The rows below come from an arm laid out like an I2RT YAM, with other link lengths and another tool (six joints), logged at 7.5 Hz.
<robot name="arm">
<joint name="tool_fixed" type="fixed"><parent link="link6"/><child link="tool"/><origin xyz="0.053 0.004 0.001" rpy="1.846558 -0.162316 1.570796"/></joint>
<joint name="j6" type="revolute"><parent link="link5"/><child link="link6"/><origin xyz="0.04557 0 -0.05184"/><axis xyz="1 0 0"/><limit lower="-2.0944" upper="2.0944"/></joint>
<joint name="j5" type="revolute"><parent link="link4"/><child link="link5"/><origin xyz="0.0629 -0.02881 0.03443"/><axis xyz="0 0 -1"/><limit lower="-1.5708" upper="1.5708"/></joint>
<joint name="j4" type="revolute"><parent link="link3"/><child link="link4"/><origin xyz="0.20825 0.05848 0.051"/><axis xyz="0 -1 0"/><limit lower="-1.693" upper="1.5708"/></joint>
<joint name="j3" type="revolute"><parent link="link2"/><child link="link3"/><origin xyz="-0.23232 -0.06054 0"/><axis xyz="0 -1 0"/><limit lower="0" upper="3.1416"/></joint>
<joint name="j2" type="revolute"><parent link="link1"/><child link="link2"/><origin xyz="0.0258 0.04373 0.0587"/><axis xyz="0 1 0"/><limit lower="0" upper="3.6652"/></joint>
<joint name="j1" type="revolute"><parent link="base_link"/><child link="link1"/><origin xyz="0 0 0.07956"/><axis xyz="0 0 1"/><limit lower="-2.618" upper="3.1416"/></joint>
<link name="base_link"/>
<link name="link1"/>
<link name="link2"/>
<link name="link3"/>
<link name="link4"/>
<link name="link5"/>
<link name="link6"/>
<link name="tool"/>
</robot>
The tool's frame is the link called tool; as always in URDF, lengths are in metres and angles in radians.
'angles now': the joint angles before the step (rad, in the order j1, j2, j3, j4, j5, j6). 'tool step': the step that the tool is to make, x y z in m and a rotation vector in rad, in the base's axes. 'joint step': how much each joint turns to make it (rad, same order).
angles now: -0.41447 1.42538 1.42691 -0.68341 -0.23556 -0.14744
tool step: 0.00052 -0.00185 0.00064 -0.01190 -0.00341 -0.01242
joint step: 0.00002 0.00000 -0.00001 0.00802 0.01566 0.00039
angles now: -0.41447 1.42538 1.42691 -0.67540 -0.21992 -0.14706
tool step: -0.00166 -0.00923 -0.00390 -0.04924 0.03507 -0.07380
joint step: 0.00000 0.00727 0.00002 -0.00496 0.09460 0.00038
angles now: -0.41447 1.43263 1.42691 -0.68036 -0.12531 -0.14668
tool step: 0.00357 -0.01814 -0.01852 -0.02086 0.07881 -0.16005
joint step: -0.00001 0.06029 0.00000 -0.00037 0.15411 0.06676
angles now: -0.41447 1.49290 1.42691 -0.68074 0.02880 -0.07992
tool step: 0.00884 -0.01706 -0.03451 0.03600 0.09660 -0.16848
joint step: -0.00001 0.11483 -0.00001 0.00114 0.12131 0.11749
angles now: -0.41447 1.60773 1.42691 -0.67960 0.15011 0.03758
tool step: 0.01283 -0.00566 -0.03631 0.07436 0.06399 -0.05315
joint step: 0.00000 0.11827 -0.00001 0.01948 -0.00076 0.06866
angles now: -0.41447 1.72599 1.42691 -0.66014 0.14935 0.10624
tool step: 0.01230 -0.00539 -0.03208 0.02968 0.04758 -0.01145
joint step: 0.00001 0.10643 0.00002 0.04881 -0.00038 0.01413
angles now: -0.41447 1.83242 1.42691 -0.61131 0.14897 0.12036
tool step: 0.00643 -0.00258 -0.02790 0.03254 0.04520 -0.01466
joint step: -0.00002 0.08620 0.00000 0.02897 -0.00268 0.01868
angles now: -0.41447 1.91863 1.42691 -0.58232 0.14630 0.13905
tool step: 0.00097 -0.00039 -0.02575 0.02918 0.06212 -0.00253
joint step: 0.00000 0.07438 -0.00002 0.00534 -0.00039 0.00305
